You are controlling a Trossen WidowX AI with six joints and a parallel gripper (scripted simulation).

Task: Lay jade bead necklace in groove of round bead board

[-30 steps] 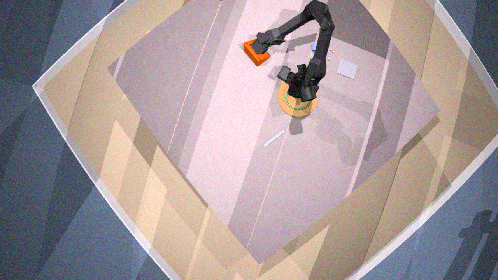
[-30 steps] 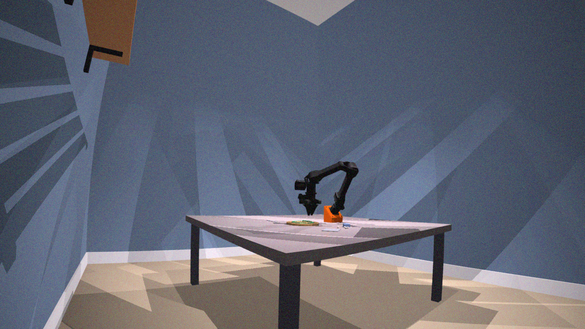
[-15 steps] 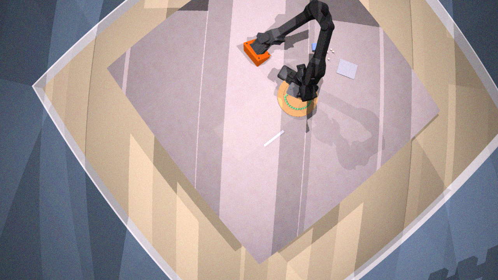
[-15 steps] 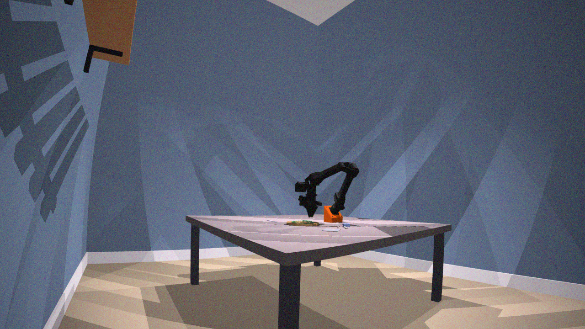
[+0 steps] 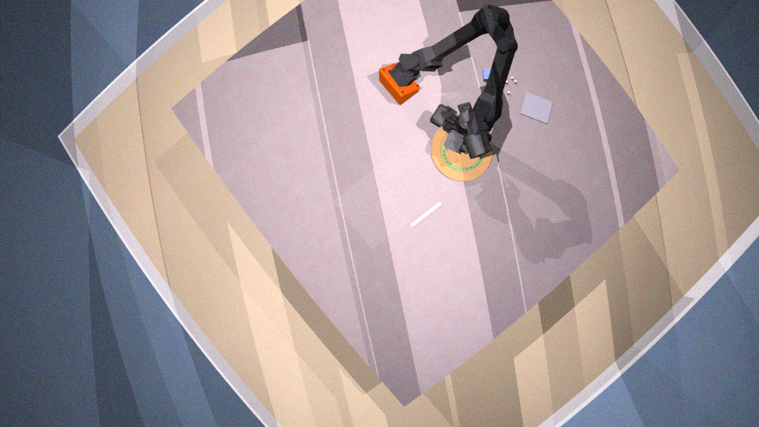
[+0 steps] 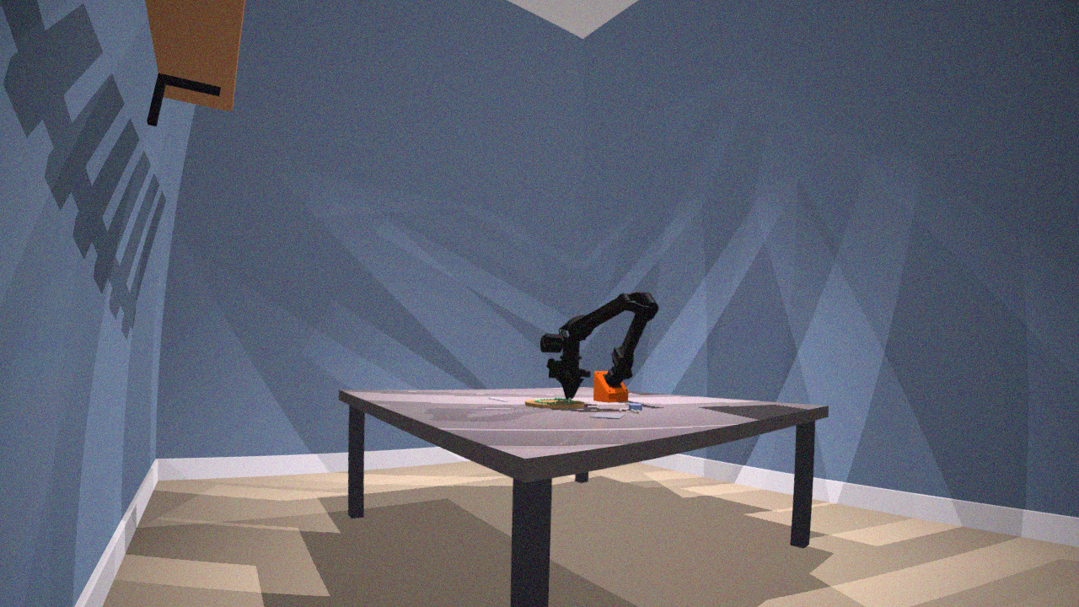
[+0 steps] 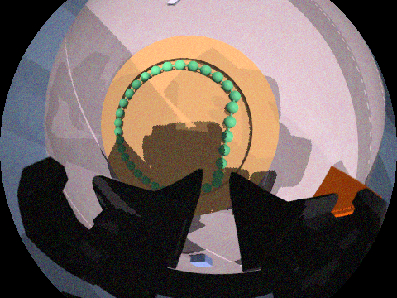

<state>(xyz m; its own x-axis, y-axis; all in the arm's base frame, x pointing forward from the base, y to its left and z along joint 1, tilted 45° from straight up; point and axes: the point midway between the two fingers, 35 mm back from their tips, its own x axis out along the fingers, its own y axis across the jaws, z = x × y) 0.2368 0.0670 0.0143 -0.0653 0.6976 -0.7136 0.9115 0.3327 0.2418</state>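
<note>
The round tan bead board is 5 cm ahead of my gripper tip, 1 cm to the right of it and 1 cm below it. The rest, counted from my gripper tip: white strip: 22 cm to the right, 16 cm ahead, 2 cm below; pale square sheet: 29 cm to the left, 8 cm ahead, 2 cm below; blue cube: 21 cm to the left, 11 cm behind, 1 cm below.
</note>
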